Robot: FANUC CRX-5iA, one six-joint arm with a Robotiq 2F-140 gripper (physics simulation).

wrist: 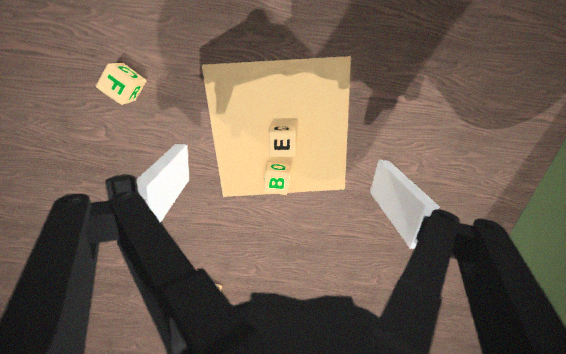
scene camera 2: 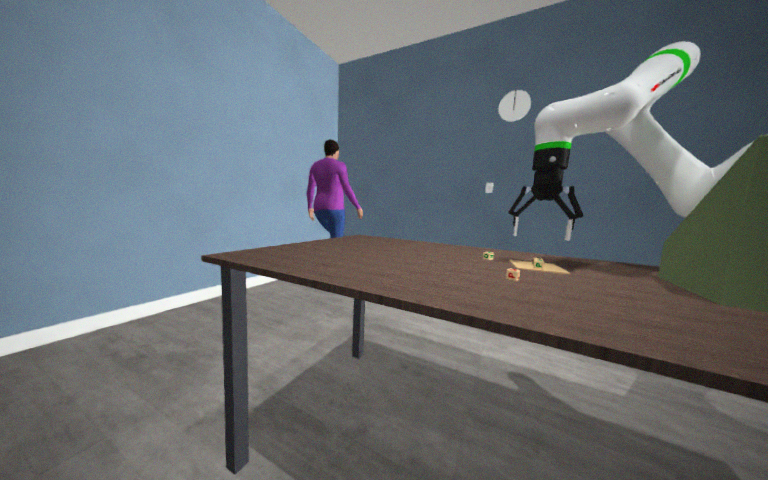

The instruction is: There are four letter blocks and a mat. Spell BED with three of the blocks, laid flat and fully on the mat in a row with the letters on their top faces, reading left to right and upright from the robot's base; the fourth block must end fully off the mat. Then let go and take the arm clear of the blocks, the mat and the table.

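My gripper is open and empty, raised above the mat. In the wrist view, a block with a black E on top sits on the mat. A block with a green B on top is close below it, at the mat's lower edge; its letter is turned the same way. In the scene view the E block cannot be made out separately. A block with a green F on top lies off the mat. A red-lettered block is off the mat; my gripper mostly hides it in the wrist view.
The brown table carries the mat and blocks. A green slanted surface stands at the right, by the robot's arm. A person in a purple top is beyond the table's far edge. Arm shadows fall across the mat's upper part.
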